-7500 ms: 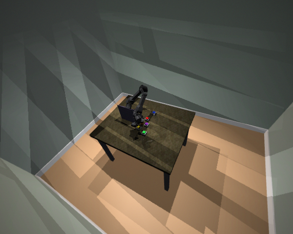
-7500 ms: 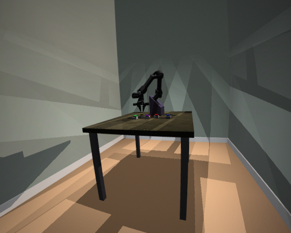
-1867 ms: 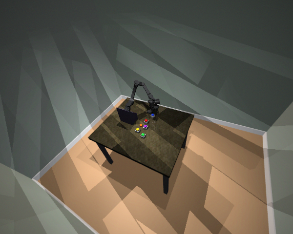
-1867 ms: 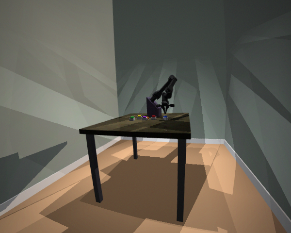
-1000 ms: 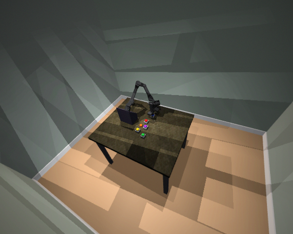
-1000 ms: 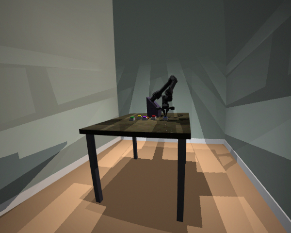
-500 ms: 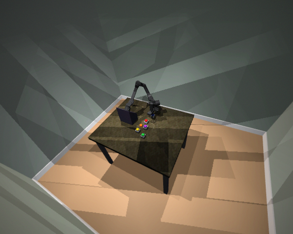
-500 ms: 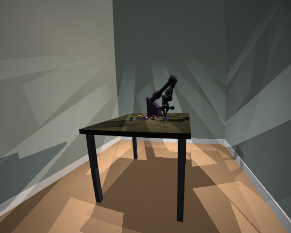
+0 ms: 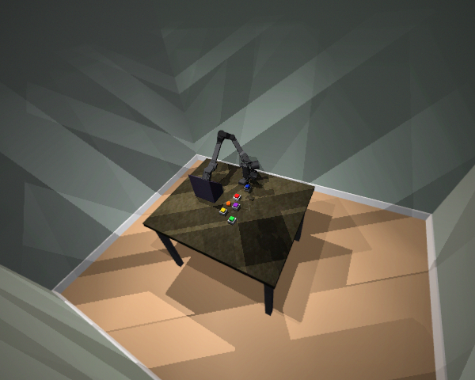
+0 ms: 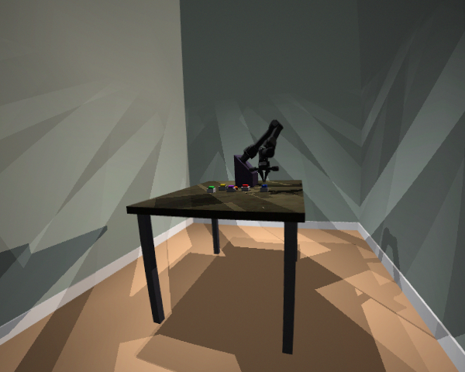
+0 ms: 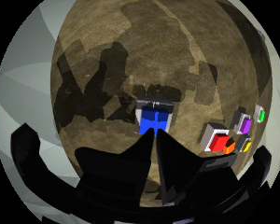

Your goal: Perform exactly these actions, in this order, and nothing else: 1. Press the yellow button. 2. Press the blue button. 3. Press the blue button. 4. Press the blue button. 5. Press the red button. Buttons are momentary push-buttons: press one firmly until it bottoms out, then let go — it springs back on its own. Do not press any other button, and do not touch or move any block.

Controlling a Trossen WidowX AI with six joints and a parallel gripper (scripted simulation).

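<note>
Now: gripper tip 3 cm above the blue button. Round my gripper tip: purple button 22 cm to the right, 3 cm below, 2 cm ahead; red button 14 cm to the right, 3 cm below, 2 cm behind; small orange block 22 cm to the right, 5 cm below, 5 cm behind.
</note>
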